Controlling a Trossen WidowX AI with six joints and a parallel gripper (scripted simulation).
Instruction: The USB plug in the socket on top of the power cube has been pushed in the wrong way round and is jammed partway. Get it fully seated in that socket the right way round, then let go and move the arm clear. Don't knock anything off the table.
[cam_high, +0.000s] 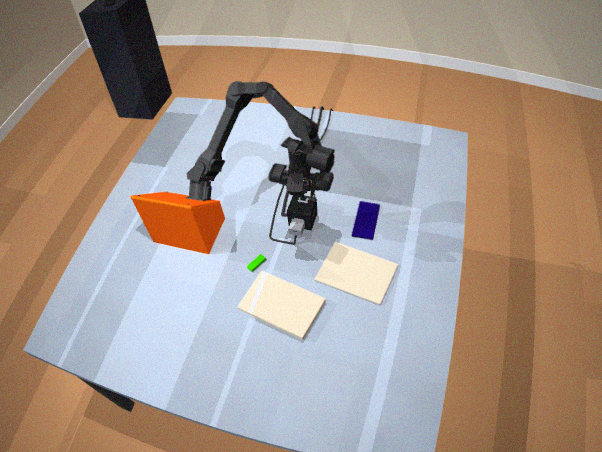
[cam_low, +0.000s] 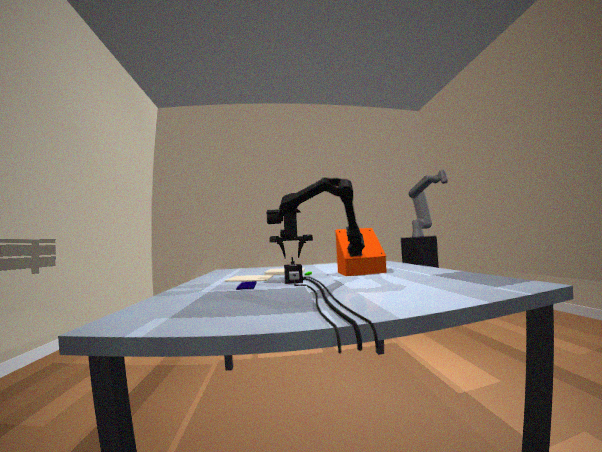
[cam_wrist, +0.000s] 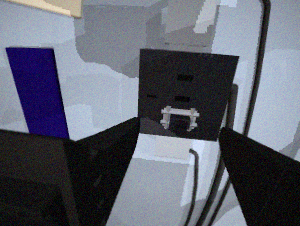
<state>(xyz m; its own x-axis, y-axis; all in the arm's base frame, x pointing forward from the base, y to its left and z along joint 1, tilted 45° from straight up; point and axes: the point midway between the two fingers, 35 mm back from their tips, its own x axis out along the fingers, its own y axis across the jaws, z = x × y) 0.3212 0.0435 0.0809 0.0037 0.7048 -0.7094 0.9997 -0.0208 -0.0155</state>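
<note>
My gripper tip is now 2 cm above the USB plug. Also, from my gripper tip: green block: 10 cm behind, 21 cm to the right, 10 cm below; then dark blue block: 20 cm ahead, 3 cm to the left, 10 cm below.
</note>
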